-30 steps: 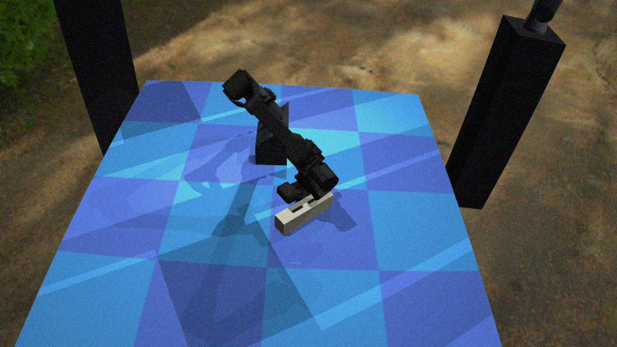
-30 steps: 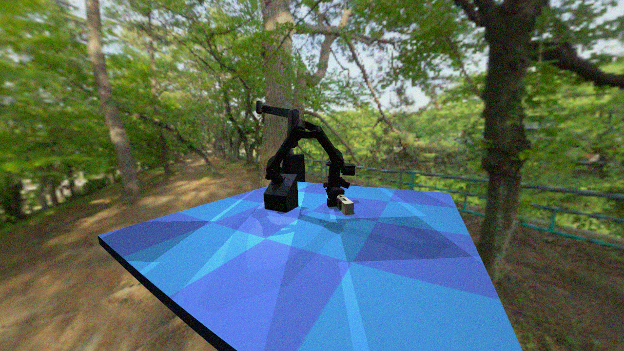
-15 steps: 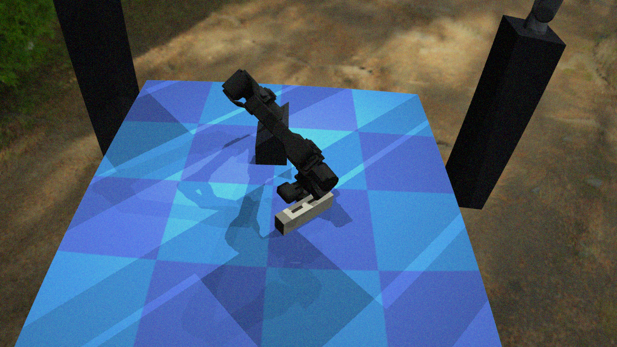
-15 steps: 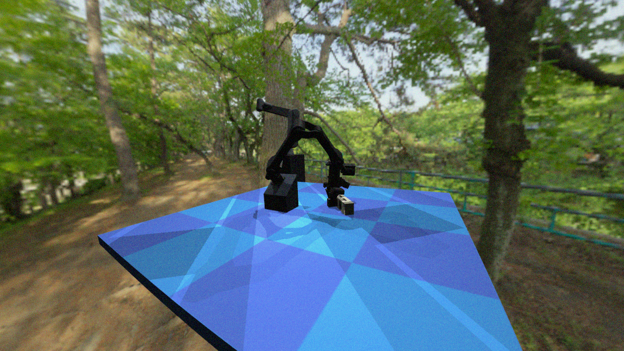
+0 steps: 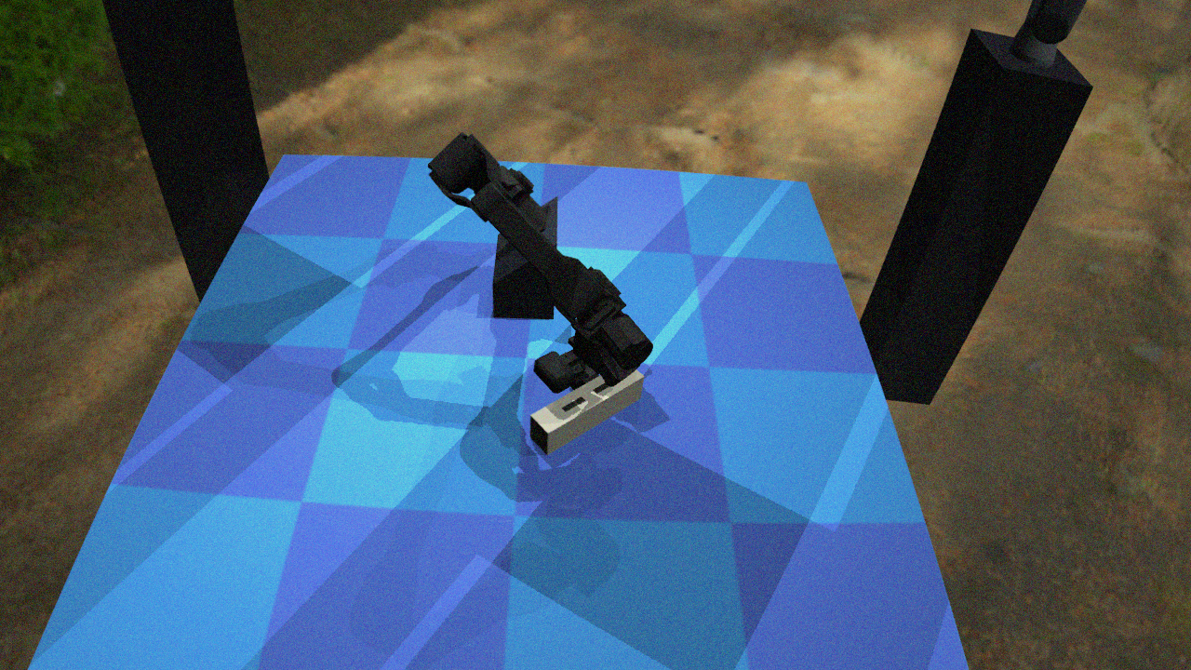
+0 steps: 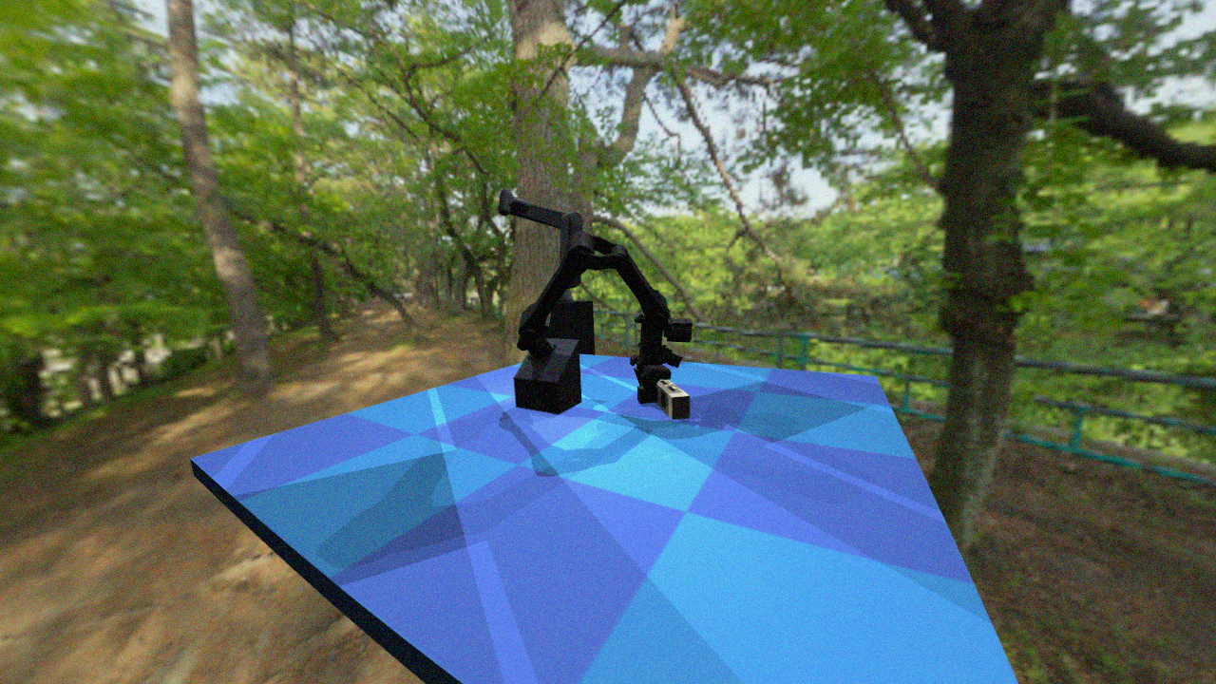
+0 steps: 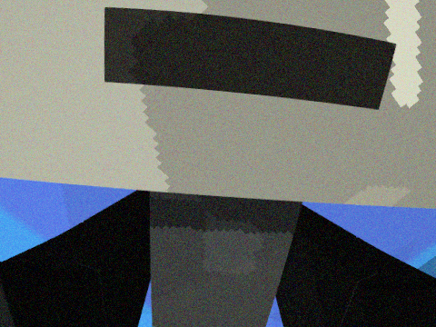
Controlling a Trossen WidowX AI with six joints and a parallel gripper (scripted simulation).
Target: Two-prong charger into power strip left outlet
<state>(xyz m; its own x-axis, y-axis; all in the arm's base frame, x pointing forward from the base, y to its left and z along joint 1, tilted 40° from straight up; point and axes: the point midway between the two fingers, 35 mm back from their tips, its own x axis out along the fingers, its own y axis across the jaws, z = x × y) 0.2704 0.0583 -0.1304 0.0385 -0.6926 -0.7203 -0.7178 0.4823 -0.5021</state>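
My gripper tip is now 1 cm short of the black two-prong charger, 1 cm to the right of it and 1 cm below it.
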